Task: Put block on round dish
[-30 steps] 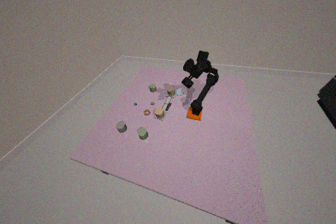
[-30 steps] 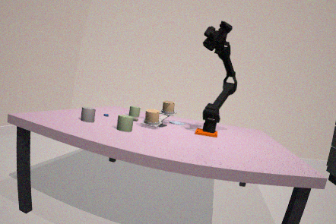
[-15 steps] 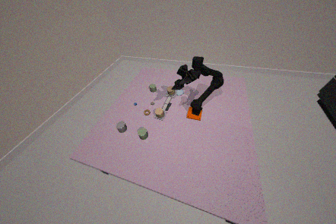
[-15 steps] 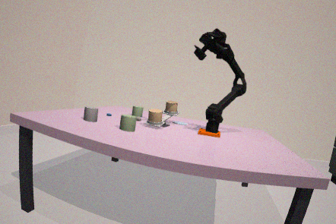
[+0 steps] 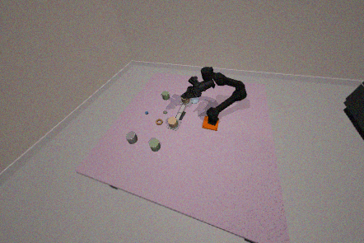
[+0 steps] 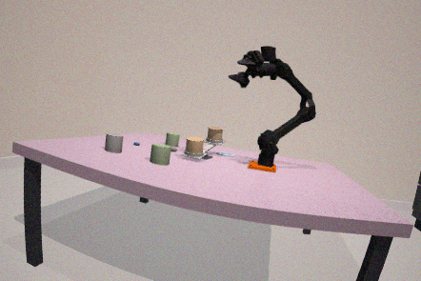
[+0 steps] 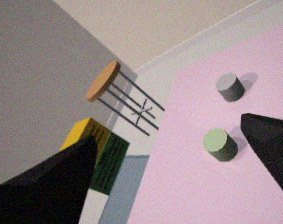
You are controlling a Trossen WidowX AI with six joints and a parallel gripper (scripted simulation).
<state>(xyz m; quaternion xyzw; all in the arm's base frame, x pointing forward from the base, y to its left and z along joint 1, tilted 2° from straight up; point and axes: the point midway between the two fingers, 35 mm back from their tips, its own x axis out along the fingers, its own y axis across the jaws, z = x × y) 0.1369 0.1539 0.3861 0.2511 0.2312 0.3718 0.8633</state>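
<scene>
The cup lies 33 cm below my gripper tip and 12 cm ahead of it. Round my gripper tip: balance: 35 cm below, 15 cm to the right, 13 cm ahead; grey cylinder: 35 cm below, 35 cm ahead, 22 cm to the left; grey block: 35 cm below, 12 cm ahead, 2 cm to the right.
</scene>
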